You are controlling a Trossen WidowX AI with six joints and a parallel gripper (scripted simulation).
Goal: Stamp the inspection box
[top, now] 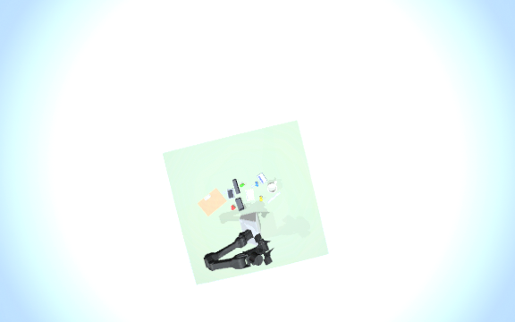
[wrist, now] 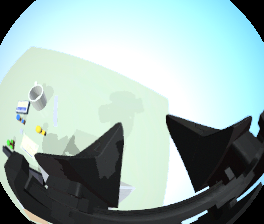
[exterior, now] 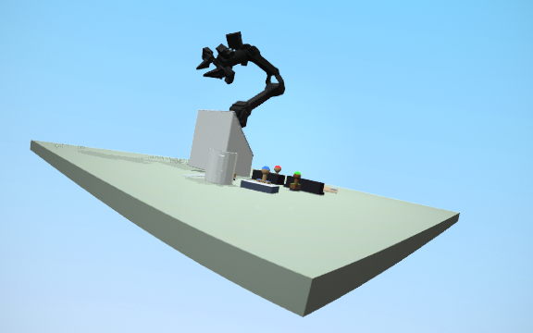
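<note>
Right now my gripper tip is 43 cm short of the long black block, 15 cm to the right of it and 34 cm above it. From my gripper tip the other things lie so: yellow-knobbed stamp (24 cm ahead, 2 cm to the right, 34 cm below); red-knobbed stamp (26 cm ahead, 24 cm to the left, 34 cm below); white cylinder (31 cm ahead, 16 cm to the right, 32 cm below).
</note>
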